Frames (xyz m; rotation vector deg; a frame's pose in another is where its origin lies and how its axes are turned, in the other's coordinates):
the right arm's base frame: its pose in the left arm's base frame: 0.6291 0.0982 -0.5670 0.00 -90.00 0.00
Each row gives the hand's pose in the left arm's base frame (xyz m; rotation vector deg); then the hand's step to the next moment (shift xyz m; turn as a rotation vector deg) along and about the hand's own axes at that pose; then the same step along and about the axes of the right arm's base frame.
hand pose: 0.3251 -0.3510 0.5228 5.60 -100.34 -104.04
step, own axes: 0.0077 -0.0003 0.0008 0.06 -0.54 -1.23
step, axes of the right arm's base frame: 0.0025 -0.0029 0.0067 -0.63 -1.15 -0.31
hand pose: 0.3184 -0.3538 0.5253 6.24 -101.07 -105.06
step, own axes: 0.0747 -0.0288 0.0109 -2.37 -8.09 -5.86
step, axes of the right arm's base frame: -0.0009 -0.0259 0.0765 -9.06 -4.51 -1.73
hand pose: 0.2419 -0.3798 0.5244 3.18 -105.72 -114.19
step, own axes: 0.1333 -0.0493 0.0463 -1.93 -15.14 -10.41
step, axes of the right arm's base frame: -0.0084 0.0013 0.1492 -16.25 -8.75 -0.79
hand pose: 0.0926 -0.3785 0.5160 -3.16 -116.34 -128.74
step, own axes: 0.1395 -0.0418 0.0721 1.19 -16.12 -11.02
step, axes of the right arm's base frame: -0.0196 0.0675 0.1465 -16.97 -9.44 2.38
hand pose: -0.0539 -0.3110 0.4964 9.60 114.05 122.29
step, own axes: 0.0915 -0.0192 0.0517 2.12 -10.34 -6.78
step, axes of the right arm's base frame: -0.0210 0.0728 0.0753 -10.95 -5.46 2.78
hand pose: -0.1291 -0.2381 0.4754 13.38 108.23 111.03
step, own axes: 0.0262 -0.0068 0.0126 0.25 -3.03 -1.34
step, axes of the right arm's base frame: -0.0104 0.0221 0.0172 -3.11 -1.16 0.22
